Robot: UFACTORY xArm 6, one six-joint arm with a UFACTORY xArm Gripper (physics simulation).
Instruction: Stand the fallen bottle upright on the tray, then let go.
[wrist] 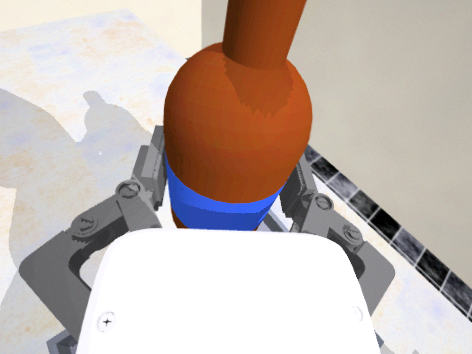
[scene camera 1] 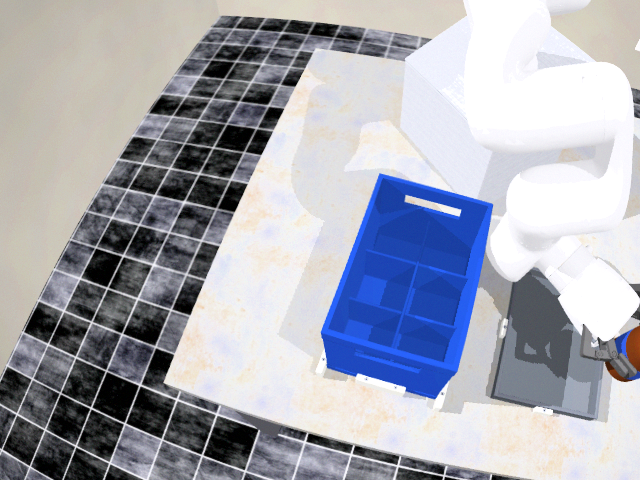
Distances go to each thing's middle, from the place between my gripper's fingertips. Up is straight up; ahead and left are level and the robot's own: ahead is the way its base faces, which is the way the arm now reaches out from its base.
My hand is 1 cm past the brown bottle (wrist: pixel 237 117), 1 cm to the left of it and 2 cm below it.
